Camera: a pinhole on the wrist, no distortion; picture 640 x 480 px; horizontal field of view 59.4 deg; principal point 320.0 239.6 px. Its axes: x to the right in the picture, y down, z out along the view. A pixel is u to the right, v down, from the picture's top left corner.
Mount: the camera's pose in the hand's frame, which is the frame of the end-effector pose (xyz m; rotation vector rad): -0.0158 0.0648 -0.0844 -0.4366 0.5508 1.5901
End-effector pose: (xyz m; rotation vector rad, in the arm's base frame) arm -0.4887 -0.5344 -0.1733 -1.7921 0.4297 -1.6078
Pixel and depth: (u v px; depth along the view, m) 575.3 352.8 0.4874
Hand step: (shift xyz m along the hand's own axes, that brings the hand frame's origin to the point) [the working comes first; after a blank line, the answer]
In the camera's frame: 0.2218 0.0983 0.4874

-0.1127 0.5248 0.1902
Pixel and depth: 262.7 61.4 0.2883
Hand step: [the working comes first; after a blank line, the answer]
In the camera's frame: -0.0294 -0.0916 0.2883

0.0908 0.2144 0.1577
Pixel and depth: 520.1 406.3 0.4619
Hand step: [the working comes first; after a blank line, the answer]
In the camera's frame: 0.1647 0.1372 0.4619

-0.1472 0.4618 0.2062
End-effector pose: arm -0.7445 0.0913 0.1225 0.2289 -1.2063 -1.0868
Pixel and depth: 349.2 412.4 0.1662
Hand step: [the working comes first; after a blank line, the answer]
In the camera's frame: 0.0087 0.0512 0.1662

-0.0602 0.1666 0.0497
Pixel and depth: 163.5 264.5 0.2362
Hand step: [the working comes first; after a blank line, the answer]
In the camera's frame: -0.0659 0.0105 0.2362

-0.0096 0.1493 0.1459
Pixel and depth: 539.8 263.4 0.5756
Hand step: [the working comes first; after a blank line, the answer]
In the camera's frame: 0.2255 0.0244 0.5756

-0.0356 0.5832 0.2527
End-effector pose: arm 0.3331 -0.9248 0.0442 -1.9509 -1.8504 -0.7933
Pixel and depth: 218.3 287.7 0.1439
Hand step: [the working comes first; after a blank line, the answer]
In the camera's frame: -0.0261 0.0123 0.1439

-0.0193 0.1274 0.0483
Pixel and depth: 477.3 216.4 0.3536
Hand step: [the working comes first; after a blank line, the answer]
In the camera's frame: 0.0991 -0.0146 0.3536

0.0052 0.3529 0.1429
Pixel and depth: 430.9 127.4 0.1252
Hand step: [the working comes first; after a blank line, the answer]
In the camera's frame: 0.0247 -0.0250 0.1252

0.0123 0.1594 0.0003
